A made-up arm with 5 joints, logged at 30 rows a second.
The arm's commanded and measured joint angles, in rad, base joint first. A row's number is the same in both.
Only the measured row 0 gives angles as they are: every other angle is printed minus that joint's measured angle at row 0.
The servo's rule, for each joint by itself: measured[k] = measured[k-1] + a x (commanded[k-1-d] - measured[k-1]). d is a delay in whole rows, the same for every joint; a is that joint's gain. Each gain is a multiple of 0.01, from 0.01 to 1. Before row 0 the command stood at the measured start. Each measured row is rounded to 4 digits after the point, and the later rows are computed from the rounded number. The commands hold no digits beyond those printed.
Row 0, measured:
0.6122 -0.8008 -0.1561 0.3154 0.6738
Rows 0 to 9, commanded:
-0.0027 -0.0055 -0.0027 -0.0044 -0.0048
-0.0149 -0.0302 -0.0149 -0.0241 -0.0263
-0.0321 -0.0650 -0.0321 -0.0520 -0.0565
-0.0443 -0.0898 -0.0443 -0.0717 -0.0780
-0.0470 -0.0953 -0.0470 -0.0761 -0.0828
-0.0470 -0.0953 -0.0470 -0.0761 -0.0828
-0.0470 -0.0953 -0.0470 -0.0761 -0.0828
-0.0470 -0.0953 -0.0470 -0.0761 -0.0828
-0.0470 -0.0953 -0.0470 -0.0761 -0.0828
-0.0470 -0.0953 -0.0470 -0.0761 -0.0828
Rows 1 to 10, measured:
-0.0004 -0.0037 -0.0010 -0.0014 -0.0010
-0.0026 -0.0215 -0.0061 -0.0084 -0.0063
-0.0070 -0.0506 -0.0157 -0.0219 -0.0168
-0.0126 -0.0769 -0.0263 -0.0373 -0.0297
-0.0178 -0.0892 -0.0340 -0.0493 -0.0409
-0.0222 -0.0933 -0.0388 -0.0576 -0.0497
-0.0259 -0.0946 -0.0418 -0.0633 -0.0567
-0.0291 -0.0951 -0.0437 -0.0673 -0.0622
-0.0318 -0.0952 -0.0449 -0.0700 -0.0665
-0.0341 -0.0953 -0.0457 -0.0719 -0.0699
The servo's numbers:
d 0
a 0.15 0.67 0.37 0.31 0.21

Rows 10 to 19, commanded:
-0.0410 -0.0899 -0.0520 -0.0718 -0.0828
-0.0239 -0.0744 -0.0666 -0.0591 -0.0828
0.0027 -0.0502 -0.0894 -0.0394 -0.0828
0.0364 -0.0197 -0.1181 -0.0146 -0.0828
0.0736 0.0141 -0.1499 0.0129 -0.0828
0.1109 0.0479 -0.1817 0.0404 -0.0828
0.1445 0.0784 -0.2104 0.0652 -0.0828
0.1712 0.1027 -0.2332 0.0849 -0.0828
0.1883 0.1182 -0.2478 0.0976 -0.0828
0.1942 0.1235 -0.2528 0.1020 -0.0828
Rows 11 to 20, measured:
-0.0351 -0.0917 -0.0480 -0.0719 -0.0726
-0.0334 -0.0801 -0.0549 -0.0679 -0.0747
-0.0280 -0.0601 -0.0677 -0.0591 -0.0764
-0.0183 -0.0330 -0.0863 -0.0453 -0.0777
-0.0045 -0.0014 -0.1098 -0.0273 -0.0788
0.0128 0.0316 -0.1364 -0.0063 -0.0796
0.0326 0.0630 -0.1638 0.0159 -0.0803
0.0534 0.0896 -0.1895 0.0373 -0.0808
0.0736 0.1088 -0.2111 0.0560 -0.0812
0.0917 0.1186 -0.2265 0.0703 -0.0815

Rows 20 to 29, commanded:
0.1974 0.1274 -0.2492 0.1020 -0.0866
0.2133 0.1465 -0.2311 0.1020 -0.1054
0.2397 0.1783 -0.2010 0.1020 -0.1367
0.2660 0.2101 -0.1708 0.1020 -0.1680
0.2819 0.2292 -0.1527 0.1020 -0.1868
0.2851 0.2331 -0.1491 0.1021 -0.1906
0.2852 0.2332 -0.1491 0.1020 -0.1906
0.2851 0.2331 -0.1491 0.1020 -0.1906
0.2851 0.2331 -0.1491 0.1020 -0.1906
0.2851 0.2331 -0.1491 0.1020 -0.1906
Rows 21 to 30, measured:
0.1076 0.1245 -0.2349 0.0801 -0.0826
0.1235 0.1392 -0.2335 0.0869 -0.0874
0.1409 0.1654 -0.2215 0.0916 -0.0978
0.1597 0.1953 -0.2027 0.0948 -0.1125
0.1780 0.2180 -0.1842 0.0970 -0.1281
0.1941 0.2281 -0.1712 0.0986 -0.1412
0.2078 0.2315 -0.1630 0.0997 -0.1516
0.2194 0.2326 -0.1579 0.1004 -0.1598
0.2293 0.2329 -0.1546 0.1009 -0.1663
0.2377 0.2330 -0.1526 0.1012 -0.1714

